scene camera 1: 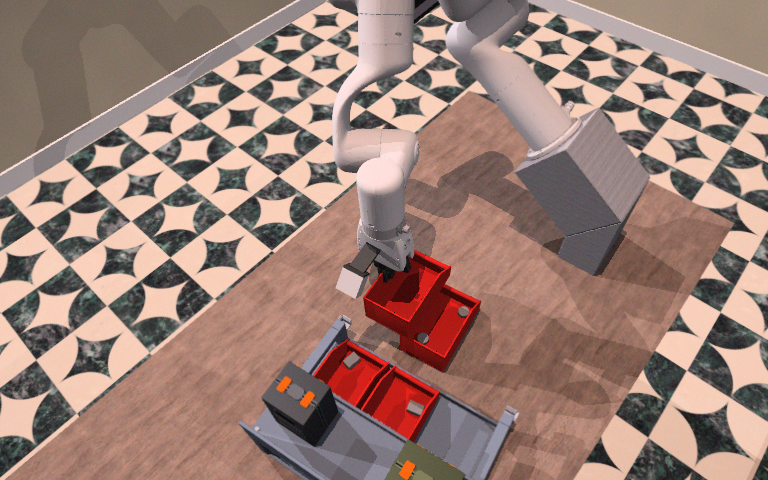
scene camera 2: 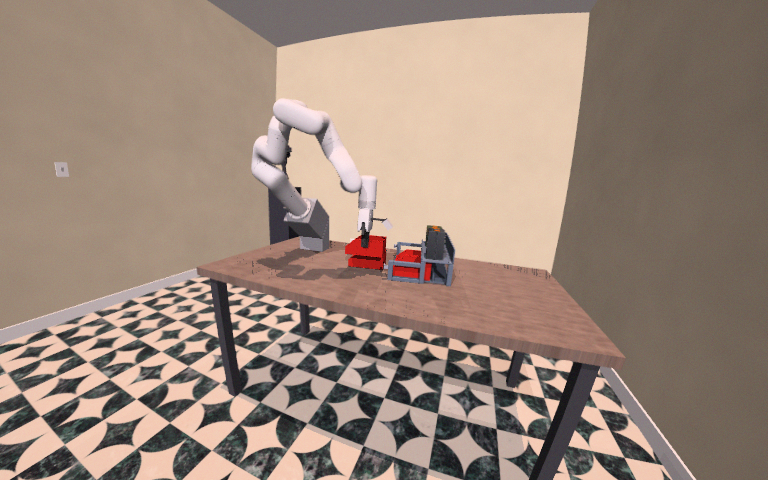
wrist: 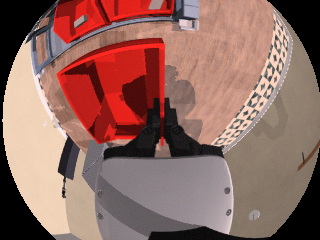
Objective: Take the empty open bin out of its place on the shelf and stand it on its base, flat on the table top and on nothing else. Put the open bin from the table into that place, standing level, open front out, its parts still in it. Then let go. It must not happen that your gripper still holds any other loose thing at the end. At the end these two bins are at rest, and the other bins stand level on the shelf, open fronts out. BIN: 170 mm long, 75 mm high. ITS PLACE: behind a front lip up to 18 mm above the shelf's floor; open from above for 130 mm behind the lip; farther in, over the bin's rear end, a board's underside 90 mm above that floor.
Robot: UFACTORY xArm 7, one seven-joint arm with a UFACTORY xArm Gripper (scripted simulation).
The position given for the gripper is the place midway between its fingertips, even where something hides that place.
Note:
In view: the gripper (scene camera 1: 386, 276).
The gripper is seen too in the wrist view (wrist: 161, 106).

